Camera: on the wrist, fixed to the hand. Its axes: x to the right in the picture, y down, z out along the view.
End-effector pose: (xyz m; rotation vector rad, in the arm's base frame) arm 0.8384 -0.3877 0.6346 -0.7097 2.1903 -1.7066
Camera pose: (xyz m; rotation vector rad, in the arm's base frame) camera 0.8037 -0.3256 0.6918 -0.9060 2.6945 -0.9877
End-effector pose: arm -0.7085 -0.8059 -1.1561 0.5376 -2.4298 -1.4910
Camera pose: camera -0.6700 -0.8885 -1.1507 0.3989 -1.8371 -2.1486
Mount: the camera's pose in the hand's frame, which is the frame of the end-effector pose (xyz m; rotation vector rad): 0.0007 -0.0363 -0.0838 -0.6181 -0.0490 -0.0291
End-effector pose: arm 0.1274 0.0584 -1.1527 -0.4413 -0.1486 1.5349
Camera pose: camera 0.1917 0.0446 -1.2160 -0.8824 -0.6745 1.4532
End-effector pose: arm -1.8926 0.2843 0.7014 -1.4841 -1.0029 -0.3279
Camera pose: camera -1.8895 0.2033 0.7434 -2.0384 -1.0105 -0.6677
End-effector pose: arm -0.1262 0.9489 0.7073 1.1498 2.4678 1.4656
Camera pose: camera -0.1802 0.8775 0.7255 0.9883 1.7698 1.9528
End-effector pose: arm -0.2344 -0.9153 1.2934 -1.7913 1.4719 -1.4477
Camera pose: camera -0.2912 -0.8788 1.3548 -2.1721 2.0247 -1.0062
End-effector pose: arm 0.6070 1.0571 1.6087 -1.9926 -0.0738 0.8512
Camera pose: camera 0.6671 1.0158 1.6636 -2.5317 -0.4385 0.9328
